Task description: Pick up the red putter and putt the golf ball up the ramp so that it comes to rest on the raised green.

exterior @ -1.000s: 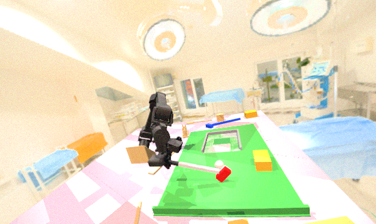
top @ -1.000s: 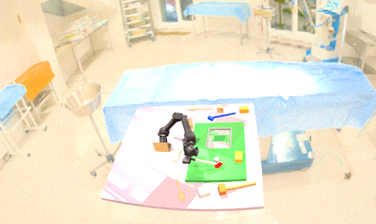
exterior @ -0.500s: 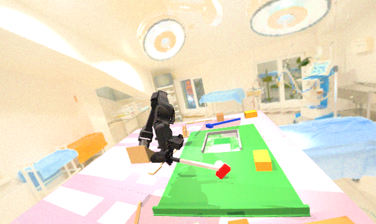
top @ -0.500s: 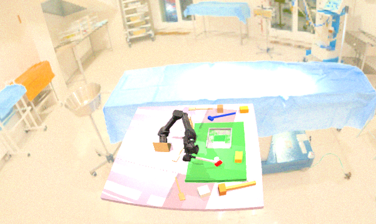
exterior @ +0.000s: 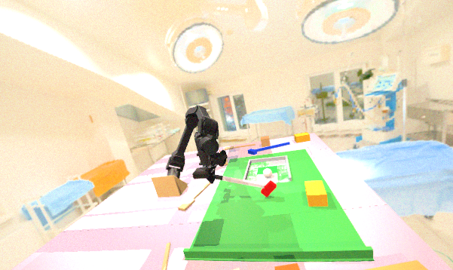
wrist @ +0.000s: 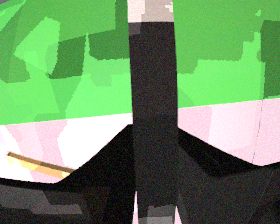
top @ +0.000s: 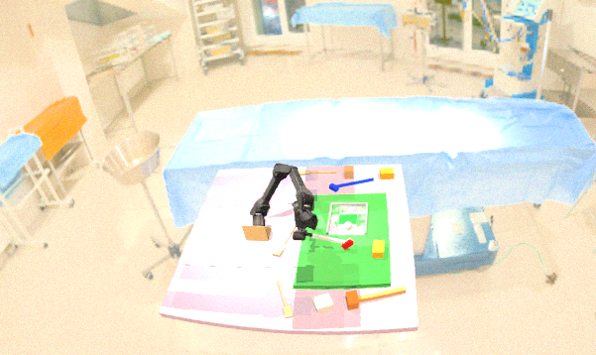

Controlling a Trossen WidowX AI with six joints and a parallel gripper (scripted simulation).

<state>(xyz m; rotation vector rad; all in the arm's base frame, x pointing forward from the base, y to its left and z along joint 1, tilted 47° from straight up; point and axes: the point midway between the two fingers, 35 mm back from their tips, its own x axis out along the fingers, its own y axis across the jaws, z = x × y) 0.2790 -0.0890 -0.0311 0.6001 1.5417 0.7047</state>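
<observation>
Right now the red putter is 120 mm ahead of my gripper tip, 10 mm to the left of it and 10 mm below it. Also, from my gripper tip: green mat 210 mm ahead, 100 mm to the left, 80 mm below; then white golf ball 210 mm ahead, 160 mm to the left, 60 mm below; then blue putter 560 mm to the left, 180 mm ahead, 70 mm below.
</observation>
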